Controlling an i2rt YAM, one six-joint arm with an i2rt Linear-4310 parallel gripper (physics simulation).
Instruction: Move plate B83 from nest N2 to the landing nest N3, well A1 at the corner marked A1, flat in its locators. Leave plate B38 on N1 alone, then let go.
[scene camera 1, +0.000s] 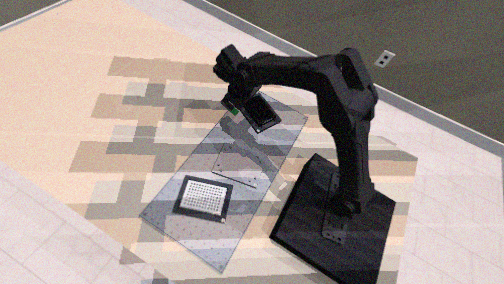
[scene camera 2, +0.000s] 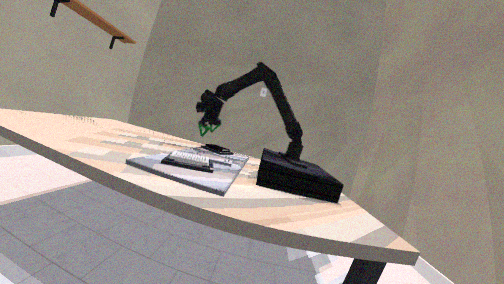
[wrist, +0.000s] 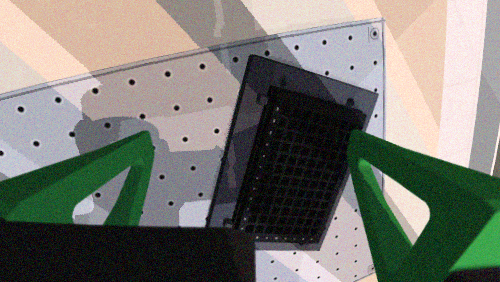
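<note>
A black well plate (scene camera 1: 260, 110) (scene camera 2: 219, 148) (wrist: 300, 170) sits on a dark nest (wrist: 240, 120) at the board's far end. A white well plate (scene camera 1: 202, 197) (scene camera 2: 190, 158) sits on another dark nest (scene camera 1: 200, 216) at the near end. The clear middle nest (scene camera 1: 240, 165) carries no plate. No plate or nest numbers are readable. My gripper (scene camera 2: 207, 133) (wrist: 250, 141) is open and empty, above the black plate's end of the board. In the wrist view, the black plate is right of centre and slanted, with the right fingertip overlapping its right edge. The wrist housing hides the nest's lower left corner.
The perforated board (scene camera 1: 195, 240) (scene camera 2: 187, 181) (wrist: 115, 105) lies on the wooden table (scene camera 1: 45, 100) (scene camera 2: 300, 215). The arm's black base block (scene camera 1: 300, 220) (scene camera 2: 300, 175) stands beside the board. A wooden shelf (scene camera 2: 95, 19) is on the wall.
</note>
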